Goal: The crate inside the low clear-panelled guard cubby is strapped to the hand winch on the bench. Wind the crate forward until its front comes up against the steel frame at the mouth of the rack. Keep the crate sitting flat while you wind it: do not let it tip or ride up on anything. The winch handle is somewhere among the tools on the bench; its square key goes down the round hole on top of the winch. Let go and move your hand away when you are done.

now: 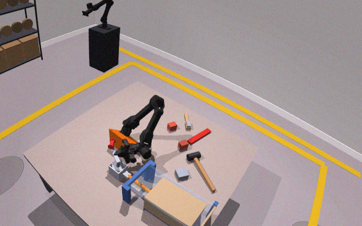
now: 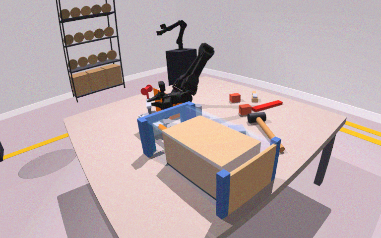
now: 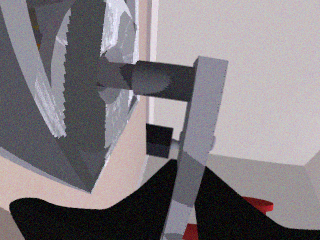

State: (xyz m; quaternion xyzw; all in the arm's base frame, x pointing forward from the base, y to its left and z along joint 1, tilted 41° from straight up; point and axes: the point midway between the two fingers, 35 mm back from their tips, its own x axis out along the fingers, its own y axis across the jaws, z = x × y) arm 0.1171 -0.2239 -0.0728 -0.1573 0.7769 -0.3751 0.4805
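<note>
Now: the red knob 40 mm behind my gripper tip, 30 mm to the left of it and 40 mm above it. Also, from my gripper tip: grey hand winch: 30 mm ahead, 30 mm to the right, 100 mm below; then blue steel frame: 210 mm ahead, 30 mm to the right, 30 mm below; then winch handle: 10 mm behind, 10 mm to the left, 10 mm above.
</note>
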